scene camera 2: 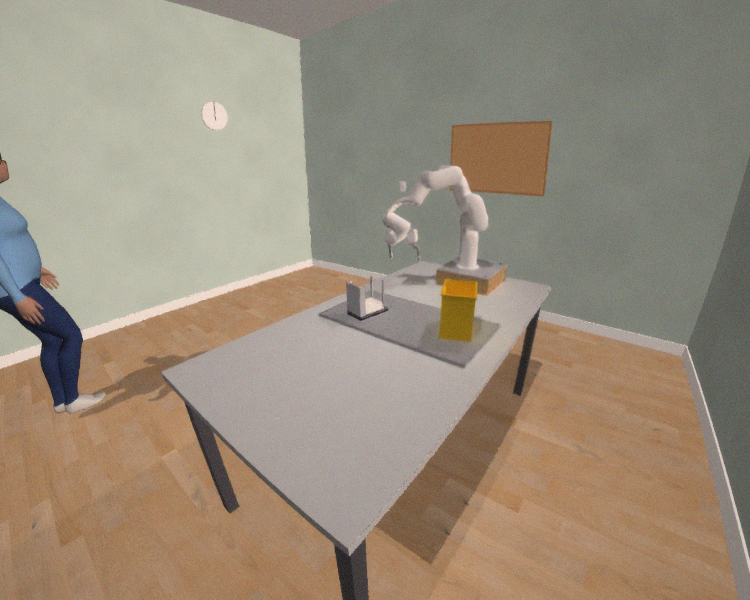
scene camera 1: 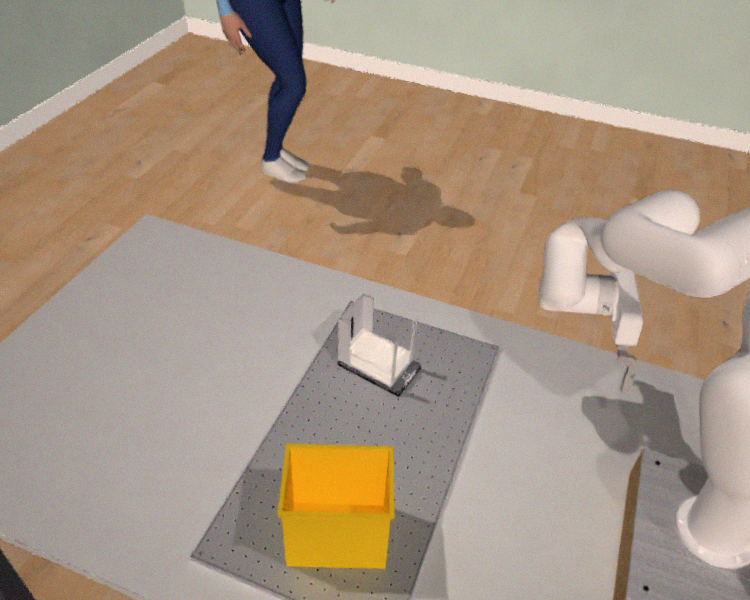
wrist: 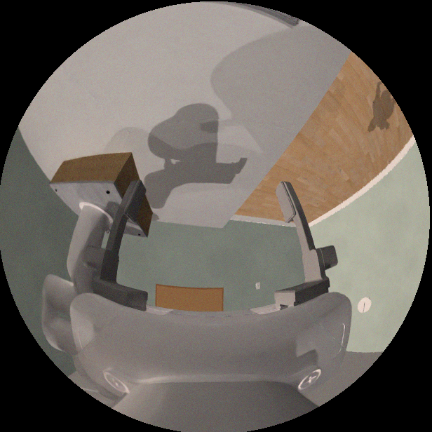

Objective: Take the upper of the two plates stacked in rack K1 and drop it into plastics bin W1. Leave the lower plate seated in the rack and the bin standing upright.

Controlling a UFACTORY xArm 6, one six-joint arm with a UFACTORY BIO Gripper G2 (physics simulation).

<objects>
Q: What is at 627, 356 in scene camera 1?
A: My gripper.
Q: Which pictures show the yellow plastics bin W1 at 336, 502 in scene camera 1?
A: Scene camera 2 and scene camera 1 only.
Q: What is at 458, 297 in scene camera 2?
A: A yellow plastics bin W1.
</objects>
